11 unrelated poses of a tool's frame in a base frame.
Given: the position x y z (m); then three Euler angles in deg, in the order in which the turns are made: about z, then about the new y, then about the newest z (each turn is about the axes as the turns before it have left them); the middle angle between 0 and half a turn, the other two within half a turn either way.
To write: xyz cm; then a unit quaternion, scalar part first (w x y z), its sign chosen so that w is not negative. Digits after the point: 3 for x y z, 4 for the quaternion.
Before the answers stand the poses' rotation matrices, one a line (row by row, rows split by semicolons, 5 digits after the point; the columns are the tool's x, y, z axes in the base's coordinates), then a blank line. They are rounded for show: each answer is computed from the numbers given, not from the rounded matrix.
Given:
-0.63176, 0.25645, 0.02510, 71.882, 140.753, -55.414
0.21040, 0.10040, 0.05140, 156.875, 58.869, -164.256
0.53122, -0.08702, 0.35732, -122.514, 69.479, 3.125
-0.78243, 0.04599, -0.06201, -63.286, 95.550, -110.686
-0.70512, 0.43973, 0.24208, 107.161, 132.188, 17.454
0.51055, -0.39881, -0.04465, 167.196, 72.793, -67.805
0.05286, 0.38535, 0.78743, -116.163, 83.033, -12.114
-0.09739, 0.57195, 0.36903, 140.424, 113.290, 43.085
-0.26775, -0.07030, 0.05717, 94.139, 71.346, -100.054
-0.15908, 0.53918, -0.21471, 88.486, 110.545, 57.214
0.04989, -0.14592, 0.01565, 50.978, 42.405, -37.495
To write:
0.64575 -0.73776 0.19674; -0.67382 -0.42943 0.60130; -0.35913 -0.52086 -0.77443
0.56418 0.24899 -0.78721; 0.05411 0.94024 0.33618; 0.82387 -0.23226 0.51700
-0.14217 0.85228 -0.50340; -0.32447 -0.52059 -0.78975; -0.93515 0.05106 0.35055
-0.82032 -0.35622 0.44743; -0.45107 -0.07798 -0.88907; 0.35159 -0.93114 -0.09671
-0.09756 -0.97092 -0.21862; -0.70062 -0.08901 0.70796; -0.70683 0.22224 -0.67157
0.09622 -0.35081 -0.93149; 0.92765 -0.30766 0.21170; -0.36085 -0.88446 0.29582
-0.24065 0.86633 -0.43767; -0.01391 -0.45395 -0.89092; -0.97051 -0.20831 0.12130
-0.21262 -0.67347 -0.70797; -0.71048 -0.39086 0.58519; -0.67083 0.62742 -0.39539
0.98611 0.15139 -0.06838; 0.01537 0.32672 0.94500; 0.16541 -0.93292 0.31985
-0.84543 -0.53352 0.02474; -0.16776 0.30924 0.93607; -0.50706 0.78723 -0.35094
0.84176 -0.33341 0.42459; 0.07190 0.84873 0.52392; -0.53505 -0.41048 0.73840

-63.176, 25.645, 2.510, 0.3324, -0.8440, 0.4181, 0.0481
21.040, 10.040, 5.140, 0.8691, -0.1635, -0.4634, -0.0561
53.122, -8.702, 35.732, 0.4147, 0.5069, 0.2603, -0.7095
-78.243, 4.599, -6.201, 0.0353, -0.2976, 0.6781, -0.6711
-70.512, 43.973, 24.208, 0.1883, -0.6448, 0.6481, 0.3588
51.055, -39.881, -4.465, 0.5207, -0.5263, -0.2740, 0.6139
5.286, 38.535, 78.743, 0.3266, 0.5225, 0.4079, -0.6738
-9.739, 57.195, 36.903, 0.0168, 0.6272, -0.5516, -0.5496
-26.775, -7.030, 5.717, 0.8113, -0.5787, -0.0720, -0.0419
-15.908, 53.918, -21.471, 0.1680, -0.2215, 0.7915, 0.5443
4.989, -14.592, 1.565, 0.9259, -0.2523, 0.2591, 0.1094

